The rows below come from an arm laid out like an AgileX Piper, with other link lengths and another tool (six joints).
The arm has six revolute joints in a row. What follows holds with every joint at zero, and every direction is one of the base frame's. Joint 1 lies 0.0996 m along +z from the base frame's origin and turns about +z. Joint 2 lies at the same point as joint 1 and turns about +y. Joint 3 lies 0.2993 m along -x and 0.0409 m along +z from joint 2 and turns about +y. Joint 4 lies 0.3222 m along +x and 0.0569 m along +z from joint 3 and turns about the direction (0.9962, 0, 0.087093). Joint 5 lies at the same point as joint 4 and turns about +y. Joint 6 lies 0.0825 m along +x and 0.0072 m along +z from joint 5 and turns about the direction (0.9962, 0, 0.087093). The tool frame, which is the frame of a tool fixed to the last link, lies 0.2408 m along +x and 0.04 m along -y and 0.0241 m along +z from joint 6; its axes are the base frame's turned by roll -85.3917, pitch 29.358 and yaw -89.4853 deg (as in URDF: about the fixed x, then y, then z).
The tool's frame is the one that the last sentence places.
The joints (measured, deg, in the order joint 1, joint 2, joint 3, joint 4, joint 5, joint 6), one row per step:
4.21, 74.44, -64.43, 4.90, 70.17, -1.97
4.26, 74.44, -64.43, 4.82, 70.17, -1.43
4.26, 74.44, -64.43, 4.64, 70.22, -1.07
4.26, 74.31, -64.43, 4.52, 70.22, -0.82
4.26, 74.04, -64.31, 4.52, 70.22, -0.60
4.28, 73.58, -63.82, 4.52, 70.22, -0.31
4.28, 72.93, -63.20, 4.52, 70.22, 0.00
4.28, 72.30, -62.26, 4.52, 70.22, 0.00
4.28, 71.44, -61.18, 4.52, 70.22, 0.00
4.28, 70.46, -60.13, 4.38, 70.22, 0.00
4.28, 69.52, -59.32, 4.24, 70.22, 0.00
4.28, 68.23, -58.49, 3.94, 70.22, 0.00
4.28, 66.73, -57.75, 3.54, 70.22, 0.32
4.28, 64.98, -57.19, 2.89, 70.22, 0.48
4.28, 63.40, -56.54, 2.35, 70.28, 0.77
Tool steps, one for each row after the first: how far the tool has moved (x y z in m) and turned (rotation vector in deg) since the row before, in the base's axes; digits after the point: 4 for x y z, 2 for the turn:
-0.0003, -0.0002, -0.0001, 0.06, 0.05, -0.46
-0.0004, -0.0010, -0.0001, -0.09, 0.07, -0.33
-0.0001, -0.0007, 0.0008, -0.05, -0.12, -0.23
-0.0007, -0.0001, 0.0008, 0.07, -0.13, -0.21
-0.0028, -0.0001, -0.0006, 0.07, 0.06, -0.26
-0.0034, -0.0003, -0.0004, 0.08, 0.00, -0.30
-0.0050, -0.0004, -0.0028, -0.02, 0.31, 0.00
-0.0057, -0.0004, -0.0024, -0.02, 0.22, 0.00
-0.0054, -0.0012, -0.0015, -0.14, 0.06, 0.01
-0.0041, -0.0011, -0.0001, -0.13, -0.14, 0.01
-0.0039, -0.0019, 0.0018, -0.26, -0.48, 0.03
-0.0036, -0.0024, 0.0036, -0.26, -0.76, -0.28
-0.0024, -0.0037, 0.0064, -0.51, -1.22, -0.11
-0.0034, -0.0032, 0.0044, -0.39, -0.89, -0.25

